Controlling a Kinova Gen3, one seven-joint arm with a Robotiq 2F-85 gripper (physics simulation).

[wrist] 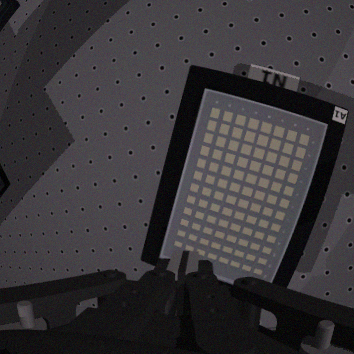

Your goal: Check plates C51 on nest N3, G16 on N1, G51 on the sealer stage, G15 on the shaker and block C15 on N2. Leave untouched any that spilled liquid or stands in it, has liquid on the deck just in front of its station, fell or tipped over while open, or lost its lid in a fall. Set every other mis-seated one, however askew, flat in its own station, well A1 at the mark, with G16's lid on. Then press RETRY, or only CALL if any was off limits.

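Note:
A grey plate with a grid of cream wells [241,172] lies in the black frame of nest N1 [172,165]. Its visible edges run nearly parallel to the frame. No code shows on the plate, and I cannot tell whether a lid is on it. A white A1 mark [340,115] is on the frame's upper right corner. My gripper [185,267] is shut and empty; its tips overlap the plate's near left end in the view. Whether they touch it is unclear, and the near edge is partly hidden. C51, G51, G15 and C15 cannot be identified here.
The N1 label [274,79] stands beyond the nest, upside down in the view. The perforated deck [107,165] spreads around the nest, with darker shadows at left and right. Parts of dark objects show at the left edge and in the top left corner [6,10].

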